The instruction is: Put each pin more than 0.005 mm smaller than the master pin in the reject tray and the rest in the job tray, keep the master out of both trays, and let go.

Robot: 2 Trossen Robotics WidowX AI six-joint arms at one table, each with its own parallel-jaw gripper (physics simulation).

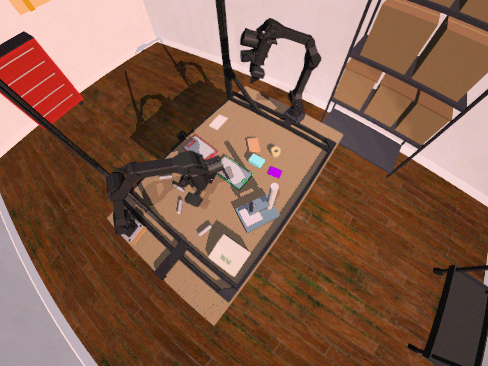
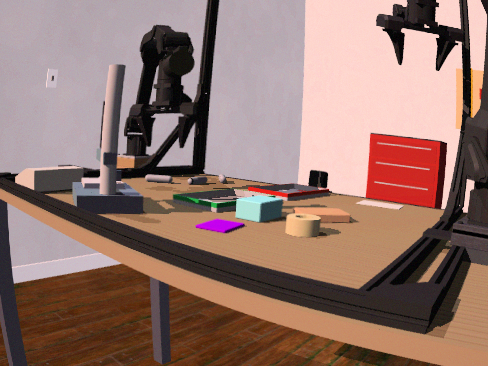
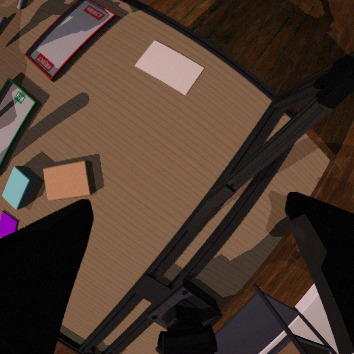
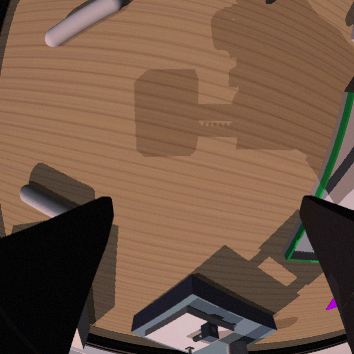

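Seen in the pictures: left gripper, fingertip midpoint: [image 1: 250,77] [image 2: 419,67] [image 3: 190,206]; right gripper, fingertip midpoint: [image 1: 205,192] [image 2: 164,147] [image 4: 211,206]; left arm's base, origin of the base link: [image 1: 294,112] [image 3: 183,316]; right arm's base, origin of the base link: [image 1: 129,228] [image 2: 135,155].
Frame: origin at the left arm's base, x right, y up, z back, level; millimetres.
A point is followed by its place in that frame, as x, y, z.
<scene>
Several grey pins lie loose on the table: one pin [image 1: 204,230] @(-124, -31, -840) [image 2: 159,178] [image 4: 45,201] @(-115, -34, -839) near the white box, a second pin [image 1: 179,205] @(56, -31, -845) [image 2: 197,180] [image 4: 84,22] @(50, -34, -841), and more beside the right arm. I cannot tell which is the master. The red-rimmed reject tray [image 1: 216,151] @(161, -44, -501) [image 2: 320,191] @(291, -37, -503) [image 3: 39,41] @(190, -44, -610) and green-rimmed job tray [image 1: 241,188] @(-96, -49, -568) [image 2: 192,202] @(-92, -41, -530) [image 3: 28,116] @(65, -43, -488) [image 4: 334,150] @(27, -37, -597) show no pin in their visible parts. My right gripper [image 2: 165,145] @(-25, 50, -720) [image 4: 211,206] @(-25, 50, -720) is open and empty above the table. My left gripper [image 2: 419,66] @(181, 260, -201) [image 3: 190,206] @(181, 260, -201) is open and empty, high up.
A blue-grey gauge stand [image 1: 270,215] @(-297, -19, -585) [image 2: 107,204] @(-276, -34, -535) with a tall post stands beyond the job tray. A white box [image 1: 229,252] @(-280, 0, -831) [image 2: 50,179] @(-301, -21, -778) is beside it. A cyan block [image 1: 256,160] @(-53, -17, -409) [image 2: 259,208] @(-82, -26, -377), orange block [image 1: 253,144] @(37, -34, -333), tape roll [image 1: 275,150] @(-77, -40, -278) and purple square [image 1: 274,172] @(-159, -46, -386) lie nearby.
</scene>
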